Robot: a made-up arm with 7 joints.
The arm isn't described. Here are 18 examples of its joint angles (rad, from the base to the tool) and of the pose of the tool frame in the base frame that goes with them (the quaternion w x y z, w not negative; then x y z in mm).
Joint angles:
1: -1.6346 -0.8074 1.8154 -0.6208 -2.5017 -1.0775 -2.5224
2: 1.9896 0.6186 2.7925 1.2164 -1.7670 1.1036 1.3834
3: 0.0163 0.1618 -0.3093 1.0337 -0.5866 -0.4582 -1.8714
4: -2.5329 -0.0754 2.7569 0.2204 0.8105 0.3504 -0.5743
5: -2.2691 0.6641 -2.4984 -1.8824 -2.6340 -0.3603 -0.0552
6: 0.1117 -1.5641 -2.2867 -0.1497 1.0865 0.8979 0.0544
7: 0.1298 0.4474 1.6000 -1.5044 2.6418 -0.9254 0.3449
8: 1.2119 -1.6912 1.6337 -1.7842 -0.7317 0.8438 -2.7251
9: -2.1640 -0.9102 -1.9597 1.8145 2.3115 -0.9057 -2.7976
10: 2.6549 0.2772 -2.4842 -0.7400 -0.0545 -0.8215 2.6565
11: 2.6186 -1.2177 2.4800 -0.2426 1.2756 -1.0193 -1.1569
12: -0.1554 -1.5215 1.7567 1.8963 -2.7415 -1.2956 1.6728
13: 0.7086 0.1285 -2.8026 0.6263 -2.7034 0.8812 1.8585
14: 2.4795 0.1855 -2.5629 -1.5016 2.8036 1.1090 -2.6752
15: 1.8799 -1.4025 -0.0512 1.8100 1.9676 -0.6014 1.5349
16: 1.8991 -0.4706 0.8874 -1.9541 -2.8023 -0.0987 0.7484
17: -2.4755 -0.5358 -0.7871 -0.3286 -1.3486 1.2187 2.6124
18: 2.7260 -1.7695 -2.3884 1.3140 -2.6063 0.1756 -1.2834
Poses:
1: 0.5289 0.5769 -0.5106 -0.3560 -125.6 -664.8 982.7
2: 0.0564 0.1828 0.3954 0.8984 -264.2 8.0 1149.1
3: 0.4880 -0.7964 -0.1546 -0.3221 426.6 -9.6 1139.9
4: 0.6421 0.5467 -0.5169 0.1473 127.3 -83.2 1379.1
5: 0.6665 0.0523 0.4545 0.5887 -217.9 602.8 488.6
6: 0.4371 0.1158 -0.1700 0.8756 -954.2 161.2 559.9
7: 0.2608 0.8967 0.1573 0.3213 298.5 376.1 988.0
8: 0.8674 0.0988 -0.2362 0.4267 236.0 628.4 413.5
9: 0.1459 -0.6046 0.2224 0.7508 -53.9 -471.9 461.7
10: 0.1298 -0.0007 0.8195 0.5582 -575.7 -35.3 1025.6
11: 0.2702 0.6220 0.0316 0.7343 595.1 366.0 906.0
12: 0.6626 -0.7085 0.0558 0.2363 -229.6 -289.3 293.5
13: 0.5463 -0.3908 -0.3732 -0.6399 -40.5 75.8 1334.8
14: 0.5269 0.2171 0.6544 -0.4969 -497.6 -78.6 722.9
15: 0.0346 -0.8281 0.3866 -0.4044 107.8 263.9 896.3
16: 0.9546 0.0068 0.2838 0.0902 422.8 370.7 559.7
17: 0.4570 -0.5924 0.5097 -0.4248 436.0 -312.6 1094.3
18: 0.5162 -0.6769 0.4753 0.2222 576.1 -67.6 15.4
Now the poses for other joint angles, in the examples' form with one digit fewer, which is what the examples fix.
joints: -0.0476 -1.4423 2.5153 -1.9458 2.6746 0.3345 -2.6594
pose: 0.393 -0.820 -0.407 -0.082 -251 283 811
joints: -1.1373 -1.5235 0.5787 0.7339 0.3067 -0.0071 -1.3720
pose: 0.427 -0.575 0.205 -0.667 -214 -848 670
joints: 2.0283 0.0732 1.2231 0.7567 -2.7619 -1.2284 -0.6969
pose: 0.107 -0.288 -0.510 0.804 -354 134 1054
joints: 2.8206 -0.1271 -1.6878 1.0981 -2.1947 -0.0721 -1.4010
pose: 0.608 -0.566 0.161 -0.532 185 -352 1086
